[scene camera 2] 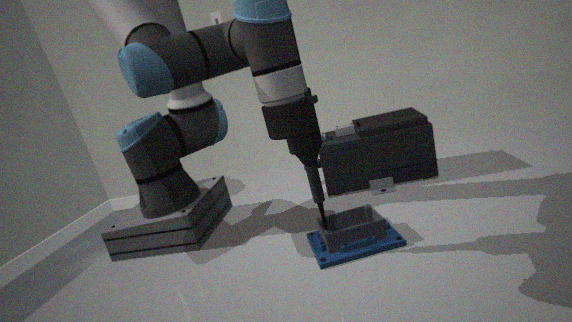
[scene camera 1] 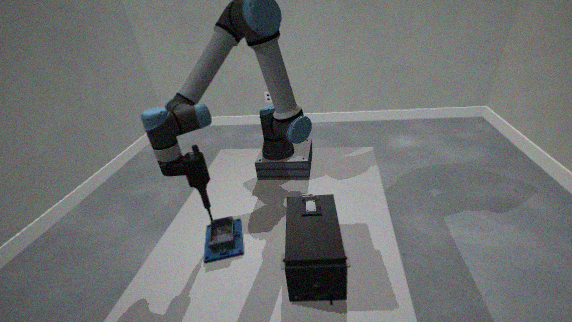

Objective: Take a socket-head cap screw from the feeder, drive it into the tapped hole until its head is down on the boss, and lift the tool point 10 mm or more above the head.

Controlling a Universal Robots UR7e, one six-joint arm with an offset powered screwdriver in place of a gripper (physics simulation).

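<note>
The black screwdriver, my gripper (scene camera 1: 211, 220) (scene camera 2: 325, 228), points down with its thin bit at one corner of a grey open-topped housing (scene camera 1: 220, 242) (scene camera 2: 359, 234). In scene camera 1 this is the back left corner; in scene camera 2 it is the left corner, where the bit's end passes behind the rim. The boss, the tapped hole and any screw at the tip are too small and dark to make out. The black box-shaped feeder (scene camera 1: 314, 235) (scene camera 2: 382, 157) stands apart from the tool, with a small pale plate (scene camera 1: 311, 205) (scene camera 2: 345, 131) on its top.
The housing sits on a blue base plate (scene camera 1: 239, 247) (scene camera 2: 367, 254). The arm stands on a grey layered pedestal (scene camera 1: 283, 170) (scene camera 2: 150, 246) behind the housing in scene camera 1 and at the left in scene camera 2. Both views are dim and grainy.
</note>
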